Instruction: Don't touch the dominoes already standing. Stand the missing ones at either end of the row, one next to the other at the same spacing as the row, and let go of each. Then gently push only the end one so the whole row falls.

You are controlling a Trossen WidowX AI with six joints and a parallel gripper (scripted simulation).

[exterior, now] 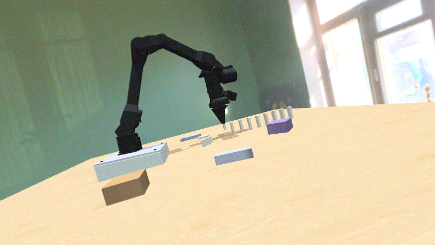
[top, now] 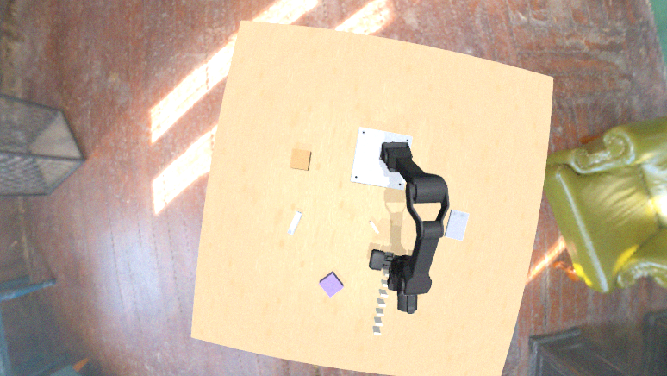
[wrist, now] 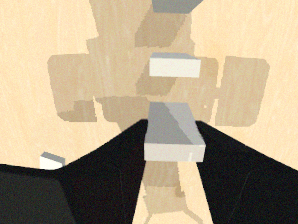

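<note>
Now: gripper tip 170 mm past the flat grey plate, 210 mm to the right of it and 50 mm above it. Also, from my gripper tip: tan block (230 mm behind, 410 mm to the right, 40 mm below); grey bar (10 mm behind, 370 mm to the right, 40 mm below); purple block (170 mm ahead, 180 mm to the right, 40 mm below).
</note>
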